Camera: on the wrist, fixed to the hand. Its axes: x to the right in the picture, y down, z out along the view.
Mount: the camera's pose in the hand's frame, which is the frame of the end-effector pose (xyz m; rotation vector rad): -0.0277 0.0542 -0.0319 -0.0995 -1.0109 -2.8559
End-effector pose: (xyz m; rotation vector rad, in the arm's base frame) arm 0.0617 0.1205 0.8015 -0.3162 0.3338 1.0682
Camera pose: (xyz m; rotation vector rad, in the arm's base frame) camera -0.0024 0.1096 0.7792 -0.0374 -1.0020 -1.6522
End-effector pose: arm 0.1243 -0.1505 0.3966 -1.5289 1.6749 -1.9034
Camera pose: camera 0.0875 -0.1301 0.3423 1.9356 1.1540 -0.1735
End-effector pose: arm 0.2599 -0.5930 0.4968 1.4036 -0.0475 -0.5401
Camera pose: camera 0.2645 -0.5493 0.5497 0.1419 -1.0287 2.5855
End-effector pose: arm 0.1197 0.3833 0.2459 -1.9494 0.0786 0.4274
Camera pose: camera 0.0886 0.3284 0.2187 -0.0966 -2.6976 -0.6350
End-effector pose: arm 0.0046 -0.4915 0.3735 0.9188 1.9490 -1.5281
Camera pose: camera 0.0645 -0.4584 0.3673 2.2935 -0.7904 0.9525
